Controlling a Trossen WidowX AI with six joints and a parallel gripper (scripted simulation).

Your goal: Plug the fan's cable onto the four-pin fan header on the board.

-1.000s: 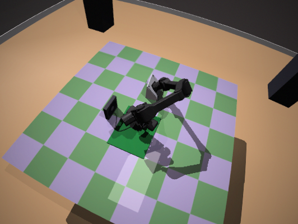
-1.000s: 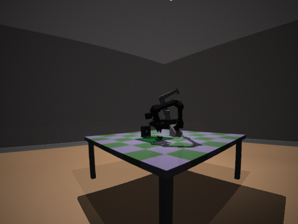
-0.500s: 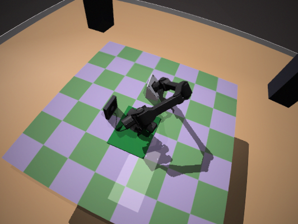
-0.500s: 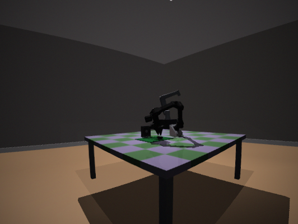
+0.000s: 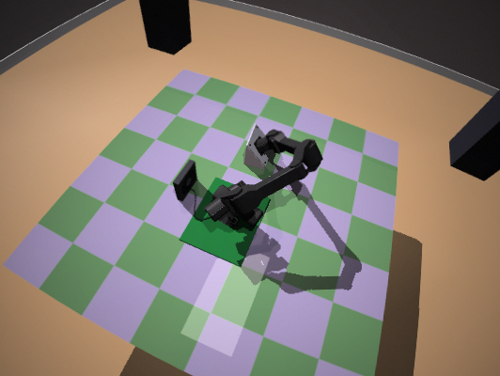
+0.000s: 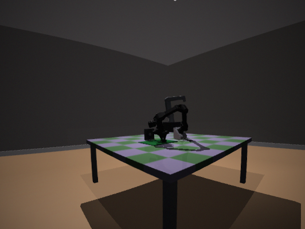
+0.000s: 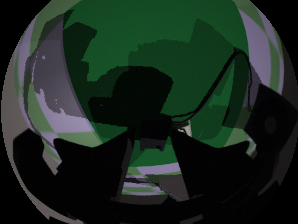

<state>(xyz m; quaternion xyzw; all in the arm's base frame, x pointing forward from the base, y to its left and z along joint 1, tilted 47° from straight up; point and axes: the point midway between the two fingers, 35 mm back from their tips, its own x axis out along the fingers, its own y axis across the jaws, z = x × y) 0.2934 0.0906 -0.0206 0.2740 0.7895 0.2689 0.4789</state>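
The black plug is 1 cm behind my gripper tip. The rest, counted from my gripper tip: green board 4 cm ahead, 3 cm to the right, 3 cm below; black fan 23 cm to the right, 5 cm above.
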